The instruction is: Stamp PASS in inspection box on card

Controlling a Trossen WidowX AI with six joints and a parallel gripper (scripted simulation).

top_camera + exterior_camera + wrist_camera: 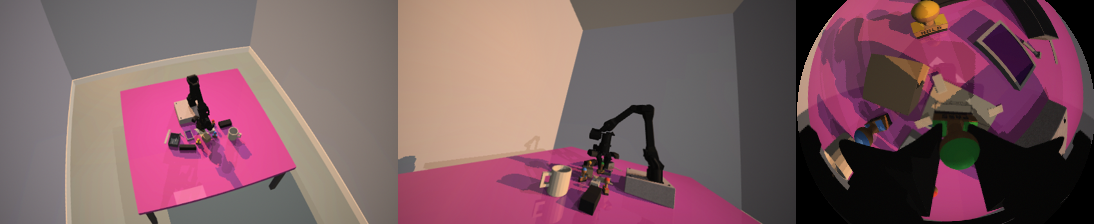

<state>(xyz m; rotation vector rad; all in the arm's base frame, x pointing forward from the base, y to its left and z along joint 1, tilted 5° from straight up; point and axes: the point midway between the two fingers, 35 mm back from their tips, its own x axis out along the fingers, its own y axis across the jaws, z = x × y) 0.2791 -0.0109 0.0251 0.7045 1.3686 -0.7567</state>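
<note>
Now: the white card 50 mm below my gripper tip and 20 mm behind it. The rest, counted from my gripper tip: blue-knobbed stamp 80 mm to the left, 80 mm ahead, 30 mm below; tan block 80 mm ahead, 30 mm below, 10 mm to the left; green-knobbed stamp right at my gripper tip.
</note>
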